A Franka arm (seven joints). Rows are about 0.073 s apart.
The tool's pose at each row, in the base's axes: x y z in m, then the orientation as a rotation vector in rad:
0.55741 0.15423 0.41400 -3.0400 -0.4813 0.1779
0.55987 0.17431 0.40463 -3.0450 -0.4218 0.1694
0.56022 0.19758 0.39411 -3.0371 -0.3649 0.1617
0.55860 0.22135 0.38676 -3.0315 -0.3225 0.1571
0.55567 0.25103 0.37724 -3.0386 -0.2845 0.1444
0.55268 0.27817 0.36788 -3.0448 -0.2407 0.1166
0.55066 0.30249 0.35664 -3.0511 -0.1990 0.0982
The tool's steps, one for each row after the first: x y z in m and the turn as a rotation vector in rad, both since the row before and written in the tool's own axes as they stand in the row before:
0.00955 -0.01761 0.00979 0.0054 0.0074 0.0382
0.00777 -0.02145 0.01149 0.0166 0.0079 0.0350
0.00484 -0.02274 0.00902 0.0115 0.0051 0.0264
0.00438 -0.02856 0.01205 -0.0024 0.0093 0.0249
0.00301 -0.02623 0.01168 -0.0017 0.0194 0.0281
0.00268 -0.02322 0.01325 -0.0026 0.0131 0.0270

